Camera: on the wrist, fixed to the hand. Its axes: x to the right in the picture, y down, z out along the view.
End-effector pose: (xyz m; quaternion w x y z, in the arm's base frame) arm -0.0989 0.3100 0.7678 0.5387 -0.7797 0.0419 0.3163
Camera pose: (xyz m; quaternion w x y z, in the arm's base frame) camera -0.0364 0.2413 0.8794 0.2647 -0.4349 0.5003 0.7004
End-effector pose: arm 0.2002 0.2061 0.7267 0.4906 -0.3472 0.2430 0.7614
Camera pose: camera 0.3210 0.1447 0.6748 0.0798 -0.0741 -0.4103 -0.9054
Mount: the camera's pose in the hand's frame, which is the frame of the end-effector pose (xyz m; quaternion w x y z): -0.0292 -0.0876 -0.1120 0.7242 0.1010 -0.1501 0.6654
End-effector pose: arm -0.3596 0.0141 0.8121 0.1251 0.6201 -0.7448 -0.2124
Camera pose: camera -0.2271 0.0122 0.8714 0.0575 -0.0658 -0.9922 -0.0884
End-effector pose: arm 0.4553 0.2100 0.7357 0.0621 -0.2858 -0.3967 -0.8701
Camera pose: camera 0.4000 0.1846 0.6039 0.5933 -0.5953 -0.1943 -0.5059
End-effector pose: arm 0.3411 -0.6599 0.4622 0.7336 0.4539 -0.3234 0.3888
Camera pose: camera 0.4161 -0.5902 0.3593 0.1782 0.2460 -0.6071 0.7343
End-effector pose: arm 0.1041 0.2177 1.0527 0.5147 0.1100 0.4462 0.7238
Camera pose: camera 0.1045 0.1397 0.9303 0.0530 -0.5372 -0.2458 -0.8051
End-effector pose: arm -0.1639 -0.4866 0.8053 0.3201 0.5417 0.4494 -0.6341
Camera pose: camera -0.1913 -0.3520 0.8523 0.6665 0.6285 -0.1471 -0.3729
